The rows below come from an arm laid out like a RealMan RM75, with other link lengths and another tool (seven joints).
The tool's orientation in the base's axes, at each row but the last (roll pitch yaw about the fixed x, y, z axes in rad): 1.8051 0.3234 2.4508; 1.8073 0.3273 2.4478; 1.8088 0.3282 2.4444; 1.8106 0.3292 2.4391; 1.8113 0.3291 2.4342; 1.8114 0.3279 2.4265; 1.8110 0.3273 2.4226; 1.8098 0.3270 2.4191; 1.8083 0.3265 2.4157; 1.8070 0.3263 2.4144
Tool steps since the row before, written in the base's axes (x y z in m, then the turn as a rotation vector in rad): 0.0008 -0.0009 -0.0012 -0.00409 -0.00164 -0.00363; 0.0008 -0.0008 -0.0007 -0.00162 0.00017 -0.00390; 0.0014 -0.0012 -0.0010 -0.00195 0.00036 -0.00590; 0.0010 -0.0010 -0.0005 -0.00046 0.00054 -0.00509; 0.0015 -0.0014 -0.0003 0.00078 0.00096 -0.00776; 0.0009 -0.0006 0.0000 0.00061 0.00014 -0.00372; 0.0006 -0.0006 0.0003 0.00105 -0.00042 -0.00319; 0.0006 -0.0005 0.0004 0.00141 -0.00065 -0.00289; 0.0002 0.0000 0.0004 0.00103 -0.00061 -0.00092; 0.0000 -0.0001 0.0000 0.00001 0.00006 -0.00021
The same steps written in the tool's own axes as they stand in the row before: -0.0007 -0.0015 0.0002 0.00315 -0.00359 -0.00312; -0.0008 -0.0010 0.0001 0.00254 -0.00338 -0.00012; -0.0014 -0.0015 0.0003 0.00354 -0.00512 0.00024; -0.0012 -0.0009 0.0001 0.00231 -0.00443 0.00120; -0.0018 -0.0009 0.0001 0.00254 -0.00683 0.00295; -0.0010 -0.0003 0.0002 0.00085 -0.00342 0.00136; -0.0009 0.0000 -0.0001 0.00002 -0.00318 0.00116; -0.0009 0.0001 0.0000 -0.00048 -0.00302 0.00119; -0.0003 0.0004 0.0001 -0.00082 -0.00116 0.00051; -0.0001 0.0000 -0.0001 0.00010 -0.00017 0.00009
